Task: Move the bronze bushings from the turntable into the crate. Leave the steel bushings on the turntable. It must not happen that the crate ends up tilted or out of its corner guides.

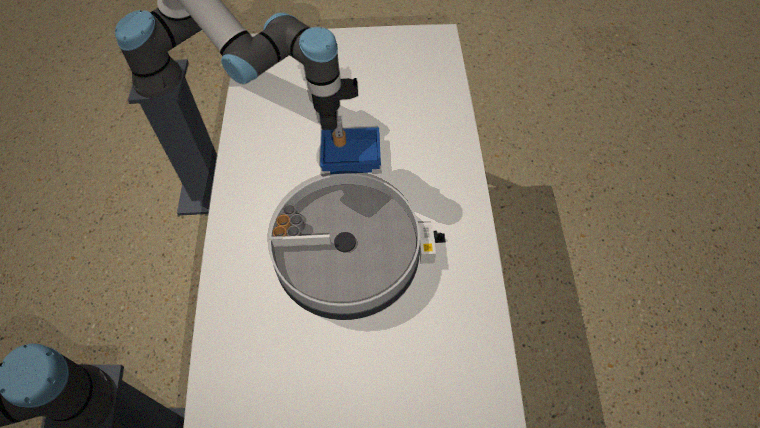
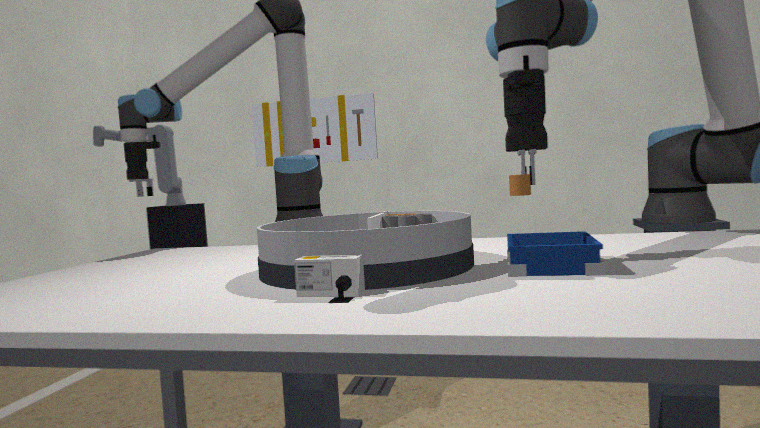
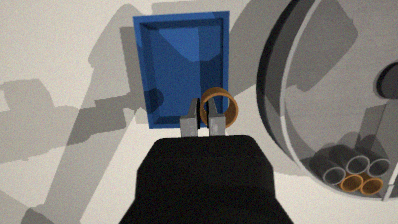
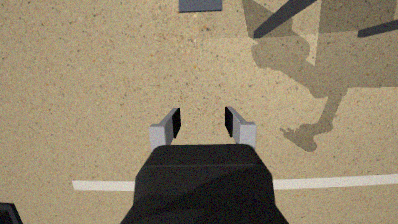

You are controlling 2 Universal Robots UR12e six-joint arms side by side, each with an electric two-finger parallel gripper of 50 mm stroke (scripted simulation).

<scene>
My right gripper shows in image 2 and in image 4; in image 1 it is out of frame, in image 3 it is out of frame. A blue crate shows in image 1, in image 2 (551, 255) and in image 3; in image 4 it is out of frame. One and the same spot on my right gripper: (image 4: 243, 132) is (image 2: 141, 179). One and the same spot on the blue crate: (image 3: 181, 56) is (image 1: 361, 152).
</scene>
